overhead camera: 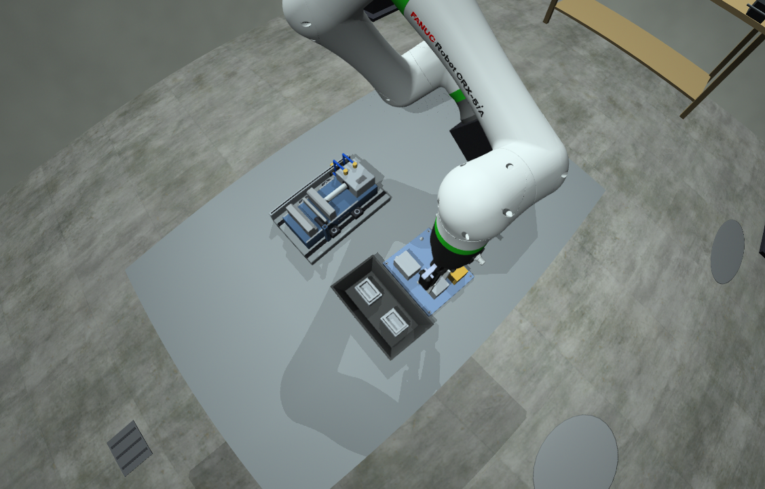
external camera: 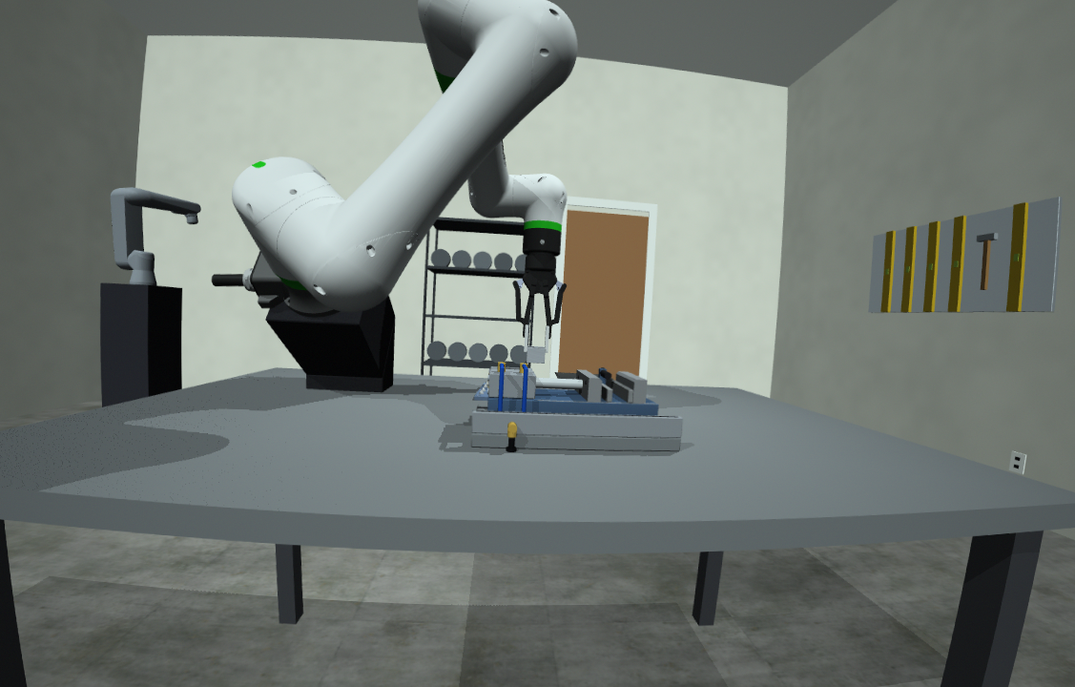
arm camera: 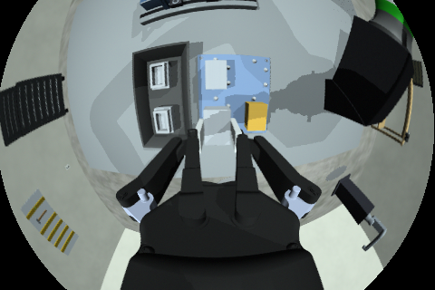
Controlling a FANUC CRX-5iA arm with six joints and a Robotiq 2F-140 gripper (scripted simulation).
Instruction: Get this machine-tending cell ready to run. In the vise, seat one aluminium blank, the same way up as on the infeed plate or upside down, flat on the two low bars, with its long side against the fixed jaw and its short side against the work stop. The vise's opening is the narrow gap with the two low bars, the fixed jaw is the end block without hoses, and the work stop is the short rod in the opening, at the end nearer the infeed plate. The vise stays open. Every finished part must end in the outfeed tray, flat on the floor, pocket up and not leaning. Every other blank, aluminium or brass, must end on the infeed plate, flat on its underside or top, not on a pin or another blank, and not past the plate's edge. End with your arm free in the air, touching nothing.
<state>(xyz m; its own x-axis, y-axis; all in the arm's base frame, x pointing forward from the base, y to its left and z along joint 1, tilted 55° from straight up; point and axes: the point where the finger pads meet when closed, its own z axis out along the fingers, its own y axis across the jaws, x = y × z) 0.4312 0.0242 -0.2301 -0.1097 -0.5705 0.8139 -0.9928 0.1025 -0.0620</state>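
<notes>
The vise is 10 mm ahead of my hand, 360 mm to the right of it and 90 mm below it. Also, from my hand: aluminium blank (40 mm below); then brass blank (90 mm behind, 10 mm to the left, 100 mm below).
</notes>
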